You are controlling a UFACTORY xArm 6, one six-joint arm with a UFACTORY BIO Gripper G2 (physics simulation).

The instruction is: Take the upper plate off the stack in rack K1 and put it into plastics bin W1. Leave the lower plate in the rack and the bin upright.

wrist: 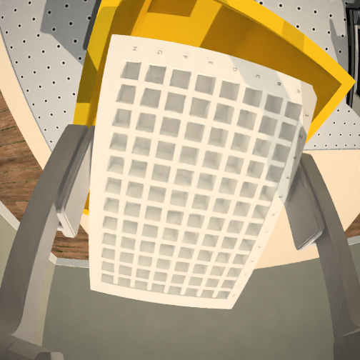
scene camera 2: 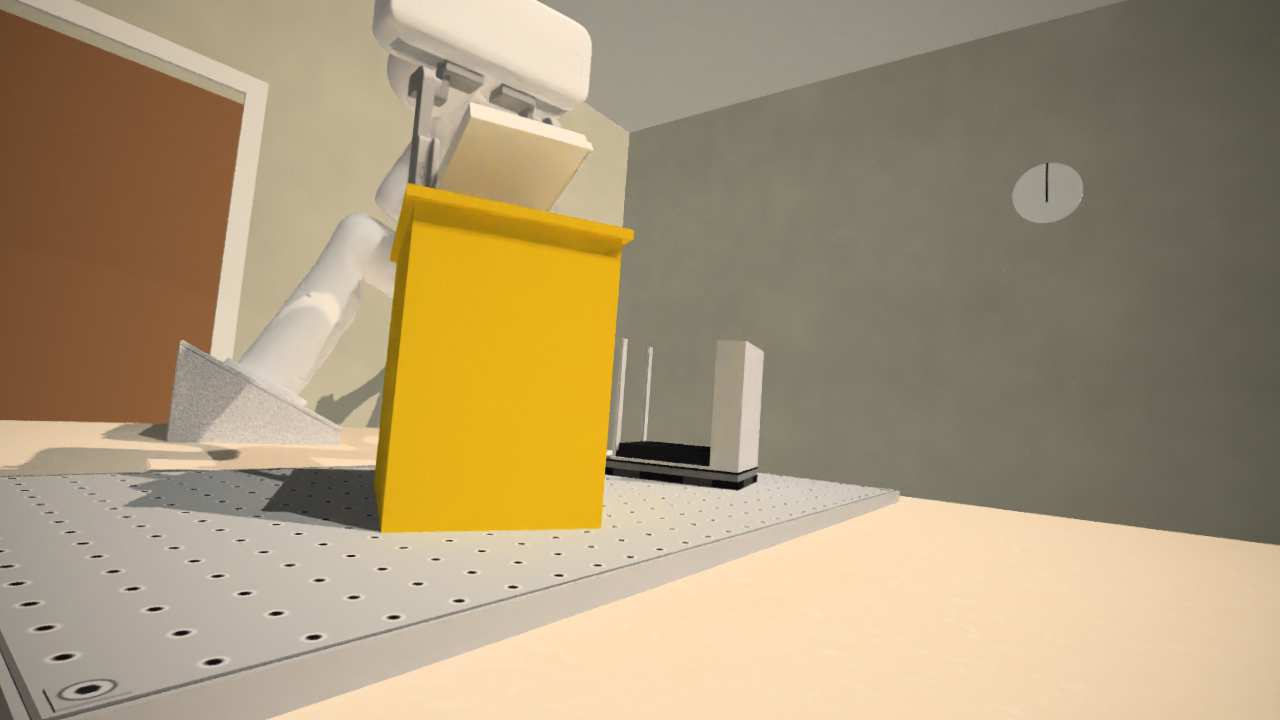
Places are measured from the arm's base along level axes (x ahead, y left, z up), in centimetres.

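Pixels of known places: hand, tool point: point(scene camera 2: 489, 189); arm's base, link origin: point(scene camera 2: 264, 386).
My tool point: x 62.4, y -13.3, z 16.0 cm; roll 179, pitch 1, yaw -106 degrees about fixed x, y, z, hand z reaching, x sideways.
Note:
Ahead of a thing's pixels: the offset from my tool point to its top centre. Level surfaces: height alone.
A white multi-well plate point(scene camera 2: 514, 165) point(wrist: 200, 172) is held tilted at the top of the yellow bin. My gripper point(scene camera 2: 496, 152) point(wrist: 187, 230) is shut on the plate by its two long sides. The yellow bin @(dx +2.1, dy -0.7, dz -4.4 cm) point(scene camera 2: 501, 376) point(wrist: 240, 42) stands upright on the perforated board. In the wrist view, one end of the plate lies over the bin's opening and the other end reaches past the bin. In the scene view, the bin's rim hides the plate's lower edge, so contact there cannot be told. The lower plate cannot be made out in either view.
Behind the bin at the right stands a fixture with a black base @(dx +2.0, dy +28.4, dz -19.0 cm) point(scene camera 2: 666, 450), thin upright posts and a pale block @(dx +1.0, dy +28.3, dz -7.9 cm) point(scene camera 2: 735, 407). The perforated board @(dz -22.4 cm) point(scene camera 2: 469, 573) lies under both. The arm's sloped base point(scene camera 2: 241, 402) is at the back left.

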